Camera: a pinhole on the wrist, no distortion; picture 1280 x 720 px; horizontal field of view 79.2 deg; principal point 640.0 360.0 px. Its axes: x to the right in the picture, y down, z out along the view. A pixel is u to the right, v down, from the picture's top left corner.
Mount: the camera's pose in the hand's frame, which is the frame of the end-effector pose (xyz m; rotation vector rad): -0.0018 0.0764 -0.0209 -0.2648 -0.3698 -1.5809
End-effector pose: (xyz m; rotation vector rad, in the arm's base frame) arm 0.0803 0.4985 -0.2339 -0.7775 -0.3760 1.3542
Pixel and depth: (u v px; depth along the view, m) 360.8 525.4 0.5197
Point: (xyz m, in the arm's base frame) -0.4850 0.7014 -0.2867
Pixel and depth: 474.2 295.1 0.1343
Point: -0.0961 0.5084 -0.2742
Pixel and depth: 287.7 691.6 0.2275
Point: -0.1909 0.6308 -0.3203
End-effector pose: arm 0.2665 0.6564 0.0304 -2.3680 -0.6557 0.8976
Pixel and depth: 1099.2 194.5 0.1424
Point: 0.1518 0.6300 -0.0742
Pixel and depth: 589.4 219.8 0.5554
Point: -0.0684 0.4681 -0.4139
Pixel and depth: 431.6 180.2 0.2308
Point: 0.1646 0.4966 -0.1833
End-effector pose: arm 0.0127 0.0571 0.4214 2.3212 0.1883 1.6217
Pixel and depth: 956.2 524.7 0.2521
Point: 0.2565 -0.0526 0.3952
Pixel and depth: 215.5 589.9 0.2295
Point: 0.1510 -0.2171 0.5175
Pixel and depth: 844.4 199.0 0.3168
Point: 0.2508 -0.1369 0.2869
